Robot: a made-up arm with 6 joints.
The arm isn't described. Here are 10 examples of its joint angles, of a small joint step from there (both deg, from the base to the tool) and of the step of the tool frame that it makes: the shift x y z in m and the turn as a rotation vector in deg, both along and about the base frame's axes.
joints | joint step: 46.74 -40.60 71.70 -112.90 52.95 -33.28 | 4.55 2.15 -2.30 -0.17 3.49 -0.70
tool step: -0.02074 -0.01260 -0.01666 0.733 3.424 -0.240
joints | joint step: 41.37 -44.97 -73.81 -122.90 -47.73 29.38 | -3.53 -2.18 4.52 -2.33 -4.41 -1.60
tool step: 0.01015 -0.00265 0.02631 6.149 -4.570 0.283
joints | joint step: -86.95 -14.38 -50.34 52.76 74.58 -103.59 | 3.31 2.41 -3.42 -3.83 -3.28 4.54
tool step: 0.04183 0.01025 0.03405 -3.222 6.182 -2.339
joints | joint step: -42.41 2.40 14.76 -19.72 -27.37 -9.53 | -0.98 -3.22 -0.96 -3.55 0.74 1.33
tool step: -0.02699 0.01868 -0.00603 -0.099 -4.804 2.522
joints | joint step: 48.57 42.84 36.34 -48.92 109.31 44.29 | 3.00 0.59 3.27 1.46 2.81 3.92
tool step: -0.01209 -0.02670 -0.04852 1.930 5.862 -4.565
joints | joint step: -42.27 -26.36 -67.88 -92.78 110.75 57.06 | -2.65 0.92 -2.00 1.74 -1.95 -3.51
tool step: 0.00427 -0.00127 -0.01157 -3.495 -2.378 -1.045
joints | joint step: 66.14 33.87 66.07 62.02 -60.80 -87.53 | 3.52 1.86 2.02 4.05 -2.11 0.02
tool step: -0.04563 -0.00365 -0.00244 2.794 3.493 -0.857
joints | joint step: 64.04 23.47 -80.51 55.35 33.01 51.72 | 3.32 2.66 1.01 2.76 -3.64 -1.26
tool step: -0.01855 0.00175 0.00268 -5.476 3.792 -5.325
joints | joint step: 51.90 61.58 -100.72 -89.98 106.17 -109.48 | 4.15 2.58 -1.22 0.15 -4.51 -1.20
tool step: -0.04013 -0.02512 -0.05713 0.410 8.578 0.624
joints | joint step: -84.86 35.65 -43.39 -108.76 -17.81 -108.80 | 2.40 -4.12 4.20 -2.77 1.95 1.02
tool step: -0.01428 0.00807 -0.03580 -5.021 -3.042 6.345
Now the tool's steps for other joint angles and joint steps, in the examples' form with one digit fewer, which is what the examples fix.
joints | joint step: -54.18 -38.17 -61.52 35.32 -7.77 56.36 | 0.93 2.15 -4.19 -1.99 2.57 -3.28
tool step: 0.0234 0.0111 0.0048 1.36 -3.53 -4.64
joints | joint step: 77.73 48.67 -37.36 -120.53 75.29 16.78 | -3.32 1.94 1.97 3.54 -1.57 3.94
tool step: 0.0175 0.0007 0.0053 -7.47 -3.18 -1.94
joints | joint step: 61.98 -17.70 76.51 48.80 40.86 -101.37 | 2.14 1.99 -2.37 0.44 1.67 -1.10
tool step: -0.0369 -0.0346 -0.0250 -3.45 3.41 2.20
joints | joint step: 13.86 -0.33 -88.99 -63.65 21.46 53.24 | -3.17 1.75 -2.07 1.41 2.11 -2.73
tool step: 0.0167 0.0013 0.0183 -3.05 -2.20 -5.44
